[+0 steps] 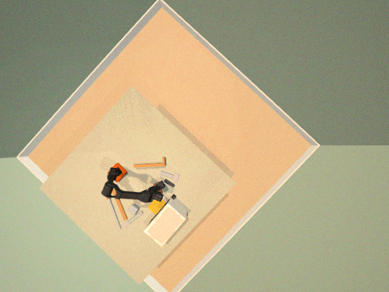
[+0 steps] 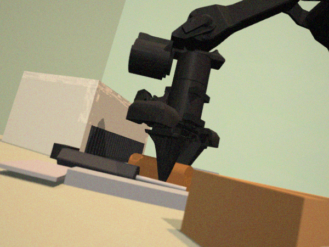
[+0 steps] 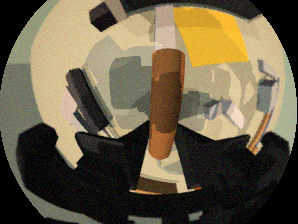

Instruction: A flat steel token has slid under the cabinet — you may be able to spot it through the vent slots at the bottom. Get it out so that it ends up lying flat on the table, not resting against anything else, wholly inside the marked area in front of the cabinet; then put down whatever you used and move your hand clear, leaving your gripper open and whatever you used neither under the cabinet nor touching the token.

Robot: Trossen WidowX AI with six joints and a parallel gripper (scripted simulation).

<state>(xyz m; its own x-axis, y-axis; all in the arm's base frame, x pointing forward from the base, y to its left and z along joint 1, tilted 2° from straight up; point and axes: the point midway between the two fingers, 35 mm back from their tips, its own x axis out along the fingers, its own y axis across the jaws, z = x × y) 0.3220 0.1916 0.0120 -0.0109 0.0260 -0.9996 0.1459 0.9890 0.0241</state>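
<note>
Now: the dark screwdriver 90 mm to the left of my gripper tip and 10 mm ahead of it. Round my gripper tip: token (310 mm ahead, 90 mm to the right); then orange stick (380 mm to the right, 80 mm behind).
</note>
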